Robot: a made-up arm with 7 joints.
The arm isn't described. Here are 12 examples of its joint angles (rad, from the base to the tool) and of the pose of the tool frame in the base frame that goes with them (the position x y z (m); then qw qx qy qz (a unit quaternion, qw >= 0)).
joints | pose
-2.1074 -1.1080 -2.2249 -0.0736 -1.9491 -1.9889 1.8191 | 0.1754 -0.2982 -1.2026 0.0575 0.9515 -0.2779 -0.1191
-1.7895 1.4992 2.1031 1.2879 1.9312 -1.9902 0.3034 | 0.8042 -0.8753 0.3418 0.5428 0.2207 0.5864 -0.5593
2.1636 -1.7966 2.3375 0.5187 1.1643 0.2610 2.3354 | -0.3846 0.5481 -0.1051 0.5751 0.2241 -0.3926 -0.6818
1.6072 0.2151 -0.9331 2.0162 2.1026 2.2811 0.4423 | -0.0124 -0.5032 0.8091 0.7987 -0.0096 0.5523 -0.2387
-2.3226 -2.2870 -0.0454 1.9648 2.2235 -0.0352 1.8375 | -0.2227 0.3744 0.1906 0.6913 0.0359 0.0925 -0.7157
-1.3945 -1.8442 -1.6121 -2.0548 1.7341 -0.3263 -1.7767 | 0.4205 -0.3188 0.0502 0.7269 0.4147 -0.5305 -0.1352
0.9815 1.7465 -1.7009 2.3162 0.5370 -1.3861 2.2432 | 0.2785 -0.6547 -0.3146 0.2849 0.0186 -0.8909 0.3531
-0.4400 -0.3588 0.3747 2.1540 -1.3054 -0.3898 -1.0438 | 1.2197 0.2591 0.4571 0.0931 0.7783 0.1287 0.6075
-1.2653 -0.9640 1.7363 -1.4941 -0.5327 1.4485 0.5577 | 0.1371 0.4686 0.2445 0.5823 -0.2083 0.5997 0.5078
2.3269 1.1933 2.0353 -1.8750 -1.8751 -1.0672 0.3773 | -0.3776 0.7428 0.0879 0.1613 0.0422 -0.7289 -0.6640
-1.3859 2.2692 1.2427 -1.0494 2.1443 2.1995 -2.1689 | 0.5111 -0.6832 0.1559 0.2951 0.5286 0.6151 -0.5052
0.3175 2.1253 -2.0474 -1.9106 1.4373 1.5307 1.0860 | 0.5151 0.0391 -0.0836 0.4972 0.5610 0.6473 -0.1378
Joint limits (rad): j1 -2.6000..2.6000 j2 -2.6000..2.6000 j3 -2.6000..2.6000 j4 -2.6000..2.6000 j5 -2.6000..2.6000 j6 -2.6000..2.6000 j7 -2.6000..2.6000
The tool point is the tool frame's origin. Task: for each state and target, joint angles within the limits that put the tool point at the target. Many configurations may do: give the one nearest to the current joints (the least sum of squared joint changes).
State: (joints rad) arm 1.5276 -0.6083 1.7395 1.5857 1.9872 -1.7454 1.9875
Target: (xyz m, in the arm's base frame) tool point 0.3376 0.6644 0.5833
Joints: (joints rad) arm 1.3487 -1.2392 1.8495 2.1939 2.1183 -2.1815 1.9550
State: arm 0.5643 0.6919 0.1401 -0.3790 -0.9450 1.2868 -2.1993
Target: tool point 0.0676 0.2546 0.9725
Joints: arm 0.7824 0.4190 0.7087 -0.3508 -0.9815 0.9643 -2.2023
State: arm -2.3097 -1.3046 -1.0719 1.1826 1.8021 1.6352 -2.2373
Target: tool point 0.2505 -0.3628 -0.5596
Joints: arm -2.2156 -0.9672 -1.2246 1.2164 1.8273 1.5826 -2.2466
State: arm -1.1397 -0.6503 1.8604 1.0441 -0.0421 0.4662 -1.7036
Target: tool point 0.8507 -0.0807 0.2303
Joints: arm -1.4455 0.1194 2.0837 0.8346 0.5175 0.0906 -1.6188
